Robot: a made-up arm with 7 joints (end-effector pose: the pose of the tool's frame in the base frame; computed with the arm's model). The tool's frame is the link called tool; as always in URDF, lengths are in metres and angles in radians.
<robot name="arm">
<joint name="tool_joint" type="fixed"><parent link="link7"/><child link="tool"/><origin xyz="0.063 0.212 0.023" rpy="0 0 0"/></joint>
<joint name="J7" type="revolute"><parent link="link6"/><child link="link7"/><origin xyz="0.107 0.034 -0.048" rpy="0 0 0"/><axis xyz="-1 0 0"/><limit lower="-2.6" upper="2.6" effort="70" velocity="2.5"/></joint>
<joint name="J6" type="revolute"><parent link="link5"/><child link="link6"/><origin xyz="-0.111 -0.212 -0.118" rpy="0 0 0"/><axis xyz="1 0 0"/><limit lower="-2.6" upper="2.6" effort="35" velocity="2.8"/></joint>
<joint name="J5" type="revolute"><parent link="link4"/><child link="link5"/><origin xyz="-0.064 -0.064 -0.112" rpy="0 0 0"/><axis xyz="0 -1 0"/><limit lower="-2.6" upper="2.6" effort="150" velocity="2.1"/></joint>
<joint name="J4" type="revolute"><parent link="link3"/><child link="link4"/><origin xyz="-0.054 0.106 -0.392" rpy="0 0 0"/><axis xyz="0 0 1"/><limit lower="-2.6" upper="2.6" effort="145" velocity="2.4"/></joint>
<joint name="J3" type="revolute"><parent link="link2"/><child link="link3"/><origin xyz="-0.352 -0.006 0.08" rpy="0 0 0"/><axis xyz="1 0 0"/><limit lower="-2.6" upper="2.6" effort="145" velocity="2.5"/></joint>
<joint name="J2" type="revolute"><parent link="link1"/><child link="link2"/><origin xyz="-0.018 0.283 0.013" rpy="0 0 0"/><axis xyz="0 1 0"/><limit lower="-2.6" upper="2.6" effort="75" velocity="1.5"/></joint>
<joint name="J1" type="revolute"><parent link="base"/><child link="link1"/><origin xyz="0 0 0.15" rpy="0 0 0"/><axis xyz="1 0 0"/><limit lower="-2.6" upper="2.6" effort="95" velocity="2.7"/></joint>
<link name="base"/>
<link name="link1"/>
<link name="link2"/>
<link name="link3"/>
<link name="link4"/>
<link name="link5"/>
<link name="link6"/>
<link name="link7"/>
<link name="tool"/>
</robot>
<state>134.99 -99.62 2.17 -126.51 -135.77 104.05 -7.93</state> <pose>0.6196 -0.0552 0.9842 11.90 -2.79 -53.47</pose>
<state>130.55 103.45 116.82 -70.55 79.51 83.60 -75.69</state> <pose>0.4307 -1.0164 0.1888 -65.24 41.29 142.31</pose>
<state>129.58 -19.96 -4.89 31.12 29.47 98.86 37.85</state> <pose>-0.2866 0.1803 0.5394 -173.55 3.14 -56.83</pose>
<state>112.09 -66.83 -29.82 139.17 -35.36 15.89 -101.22</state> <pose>0.4206 0.2136 0.6009 86.98 -29.27 57.98</pose>
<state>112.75 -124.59 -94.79 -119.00 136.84 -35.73 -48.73</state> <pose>0.2892 0.3496 0.1645 -158.82 -18.35 -67.08</pose>
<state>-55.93 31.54 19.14 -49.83 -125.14 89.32 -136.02</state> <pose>-0.9070 0.4859 -0.1375 119.40 49.24 171.17</pose>
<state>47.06 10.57 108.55 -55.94 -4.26 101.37 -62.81</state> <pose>-0.7619 0.3684 0.9545 -23.23 19.54 64.23</pose>
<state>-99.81 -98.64 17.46 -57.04 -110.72 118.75 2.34</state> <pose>0.6067 -0.6514 -0.0933 65.81 32.94 -11.32</pose>
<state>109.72 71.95 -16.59 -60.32 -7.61 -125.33 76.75</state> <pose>-0.6947 -0.6677 -0.1206 -118.32 41.87 69.14</pose>
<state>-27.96 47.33 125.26 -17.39 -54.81 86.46 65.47</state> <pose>0.0229 0.9016 0.4023 162.63 31.23 43.89</pose>
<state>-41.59 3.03 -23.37 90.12 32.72 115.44 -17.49</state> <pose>-0.0322 -0.0806 -0.1861 135.74 32.25 89.54</pose>
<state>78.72 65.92 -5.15 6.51 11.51 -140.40 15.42</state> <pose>-0.6743 -0.0967 -0.0218 -76.06 1.88 55.26</pose>
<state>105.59 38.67 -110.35 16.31 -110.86 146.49 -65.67</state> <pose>-0.0470 -0.7891 -0.1177 69.79 72.87 -91.01</pose>
